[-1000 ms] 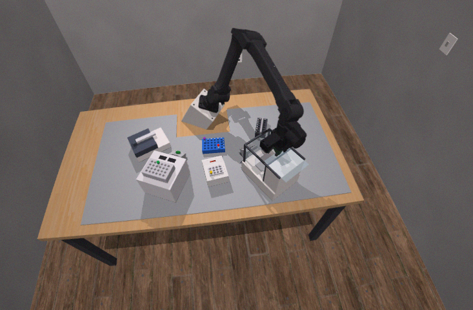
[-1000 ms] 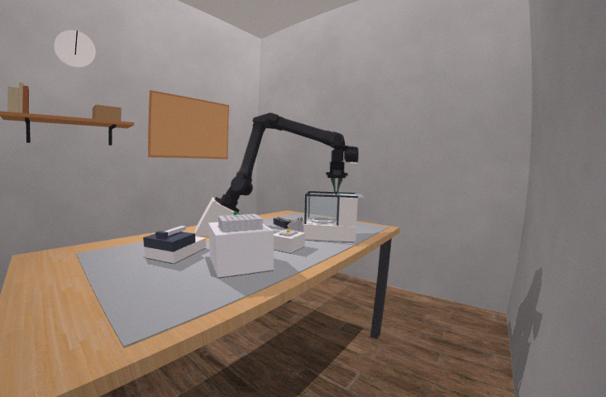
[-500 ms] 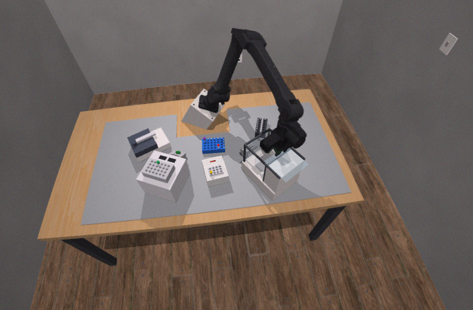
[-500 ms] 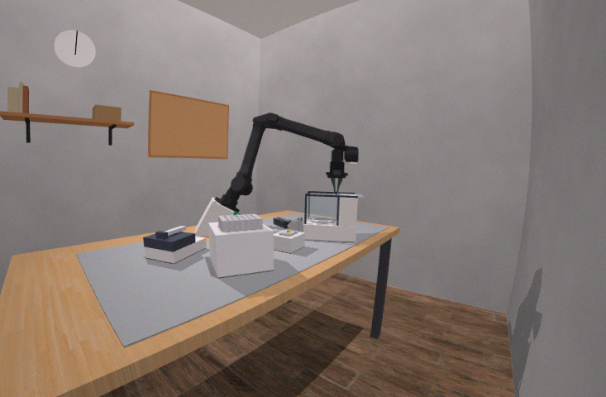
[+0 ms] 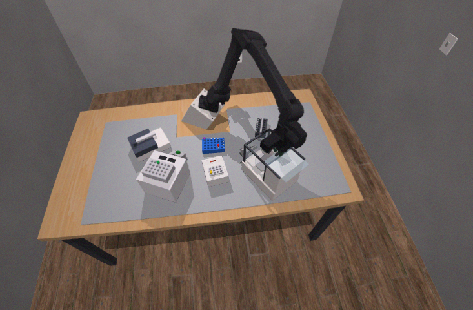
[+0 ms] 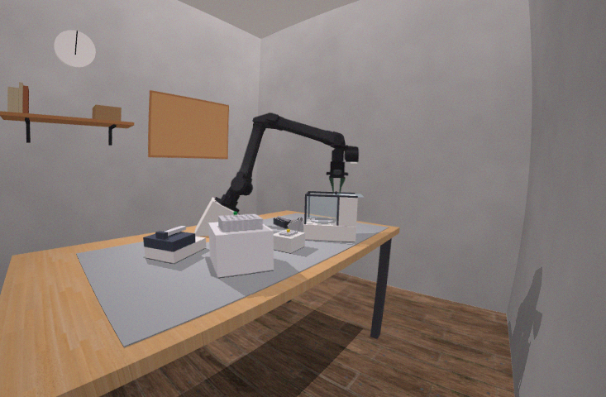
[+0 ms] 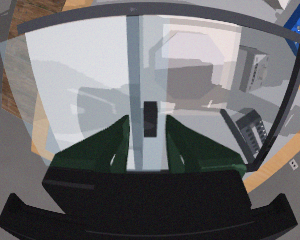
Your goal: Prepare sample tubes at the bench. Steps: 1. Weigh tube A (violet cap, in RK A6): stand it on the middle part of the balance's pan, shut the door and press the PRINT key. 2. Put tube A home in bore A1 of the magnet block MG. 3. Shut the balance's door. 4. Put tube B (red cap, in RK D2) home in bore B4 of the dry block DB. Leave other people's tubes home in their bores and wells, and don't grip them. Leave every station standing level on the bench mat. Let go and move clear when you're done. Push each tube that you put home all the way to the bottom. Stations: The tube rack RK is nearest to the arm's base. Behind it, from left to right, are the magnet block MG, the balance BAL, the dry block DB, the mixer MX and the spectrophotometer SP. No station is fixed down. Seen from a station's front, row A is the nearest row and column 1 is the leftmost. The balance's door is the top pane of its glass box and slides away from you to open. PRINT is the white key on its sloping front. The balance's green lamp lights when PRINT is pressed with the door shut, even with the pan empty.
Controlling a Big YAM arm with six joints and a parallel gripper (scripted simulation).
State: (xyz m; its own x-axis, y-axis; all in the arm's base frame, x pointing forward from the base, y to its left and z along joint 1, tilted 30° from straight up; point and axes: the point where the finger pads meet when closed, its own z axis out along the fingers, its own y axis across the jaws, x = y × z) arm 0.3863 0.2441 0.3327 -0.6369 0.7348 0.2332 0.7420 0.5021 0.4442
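Right now the balance door is 2 cm to the left of my hand, 2 cm ahead of it and 1 cm below it. From my hand the other things lie so: yellow-capped tube: 31 cm to the right, 16 cm below, 3 cm ahead; dry block: 30 cm to the right, 19 cm below, 2 cm behind; magnet block: 34 cm behind, 20 cm below, 5 cm to the right.
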